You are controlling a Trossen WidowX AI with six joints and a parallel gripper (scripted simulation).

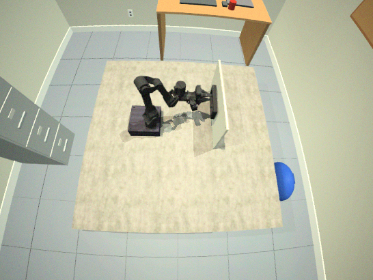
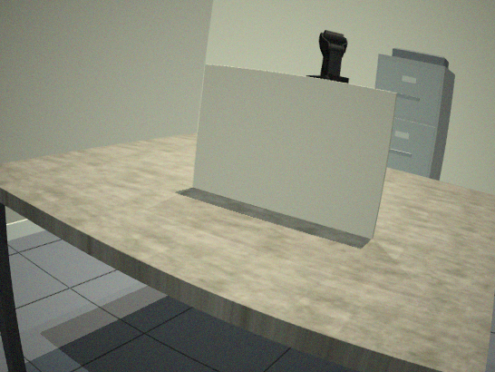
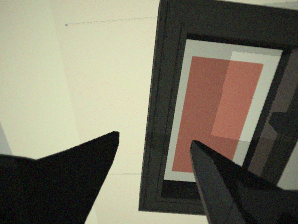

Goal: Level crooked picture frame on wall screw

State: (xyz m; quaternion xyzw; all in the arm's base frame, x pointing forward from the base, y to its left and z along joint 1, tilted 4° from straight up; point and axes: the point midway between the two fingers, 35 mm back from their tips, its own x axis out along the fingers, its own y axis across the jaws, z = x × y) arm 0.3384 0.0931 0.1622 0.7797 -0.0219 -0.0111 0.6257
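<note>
The picture frame is 5 cm below my gripper tip and 4 cm ahead of it. From my gripper tip the other things lie so: wall panel 7 cm below, 5 cm ahead, 1 cm to the right.
</note>
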